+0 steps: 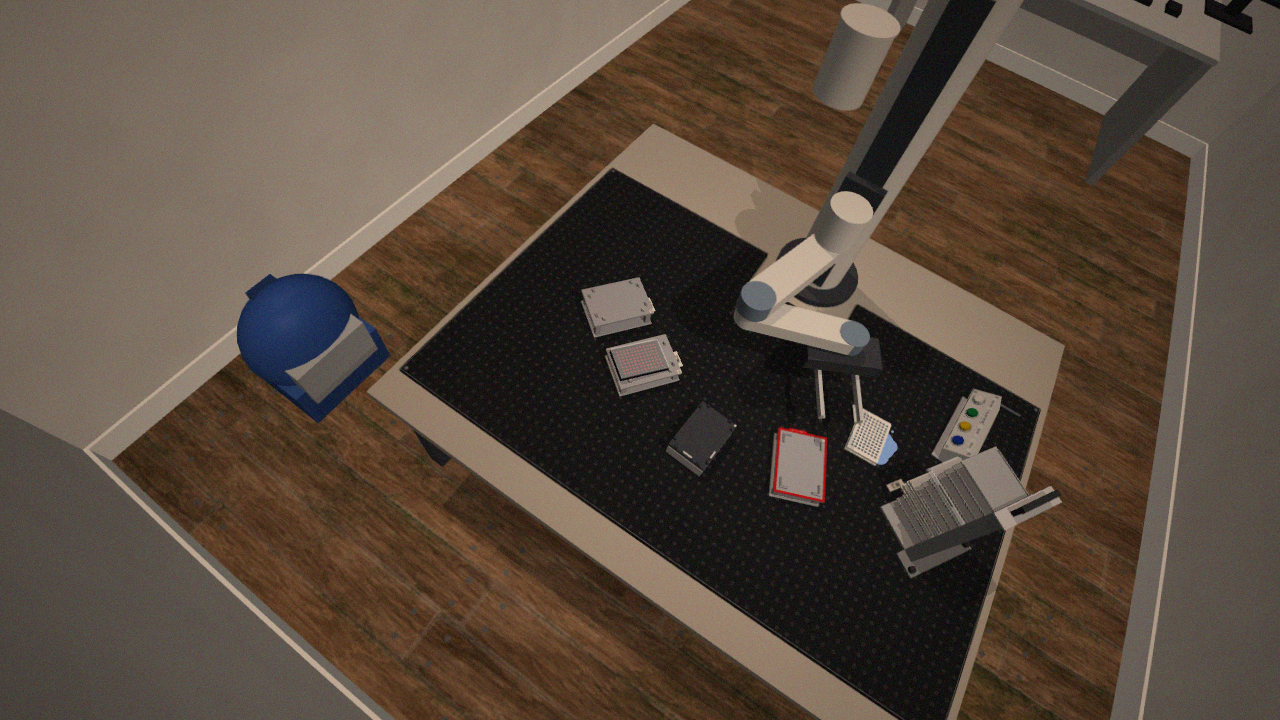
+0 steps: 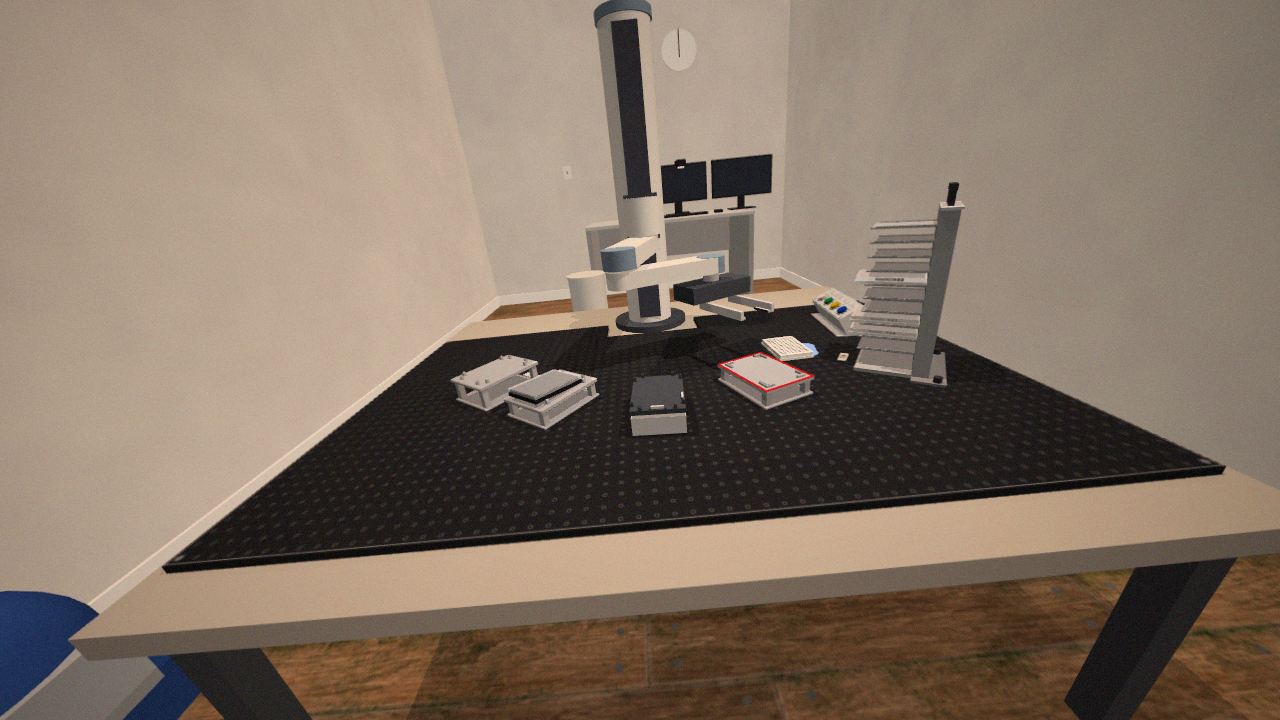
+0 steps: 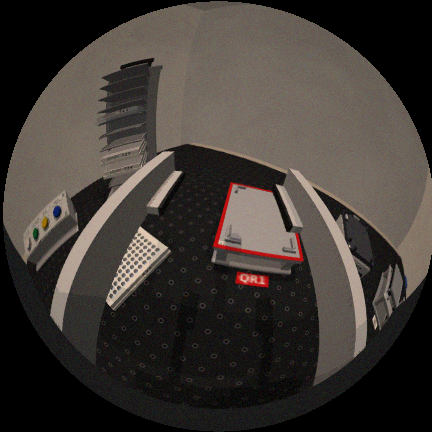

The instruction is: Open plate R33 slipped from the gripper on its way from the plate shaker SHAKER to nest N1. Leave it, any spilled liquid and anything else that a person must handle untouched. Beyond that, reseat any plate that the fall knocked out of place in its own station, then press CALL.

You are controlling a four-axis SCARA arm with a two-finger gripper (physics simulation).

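Frame: origin at the arm's base, x back, y right, z up, level; metres.
Seen in the pictures: gripper, between the fingertips: (image 1: pixel 840 419) (image 2: pixel 757 311) (image 3: pixel 230 168); arm's base, origin of its link: (image 2: pixel 650 321).
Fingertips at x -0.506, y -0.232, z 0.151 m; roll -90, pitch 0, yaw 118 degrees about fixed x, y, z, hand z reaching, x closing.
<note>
Offsets run from my fingertips to a thing's top centre. "*": to the spot under its first point.
Open plate R33 {dz -0.124, dx +0.088, dy -0.102 m} (image 1: pixel 868 436) (image 2: pixel 785 347) (image 3: pixel 137 270) lies on the black mat; blue spilled liquid (image 1: pixel 887 450) (image 2: pixel 810 349) shows beside it. My gripper (image 1: pixel 839 418) (image 2: pixel 757 313) (image 3: pixel 230 168) is shut, its fingers at their narrow spacing with nothing between them, above the mat by R33. The dark SHAKER {* dz -0.084, dx -0.182, dy +0.248 m} (image 1: pixel 702 434) (image 2: pixel 657 394) (image 3: pixel 356 237) has no plate on top. A plate {dz -0.071, dx -0.102, dy +0.480 m} (image 1: pixel 642 360) (image 2: pixel 547 385) is on one grey nest; its exact seating is too small to judge. Another nest {dz -0.072, dx +0.010, dy +0.624 m} (image 1: pixel 617 302) (image 2: pixel 494 371) is bare. The button panel {dz -0.055, dx +0.250, dy -0.317 m} (image 1: pixel 971 420) (image 2: pixel 834 307) has green, yellow and blue buttons; its labels are unreadable.
The red-edged QR1 stand (image 1: pixel 799 465) (image 2: pixel 765 371) (image 3: pixel 255 215) is beside R33, without a plate. A tall shelf rack (image 2: pixel 935 286) (image 3: pixel 154 110) holding plates stands near the panel. A small label card {* dz -0.137, dx +0.010, dy -0.213 m} (image 2: pixel 843 356) lies between R33 and the rack.
</note>
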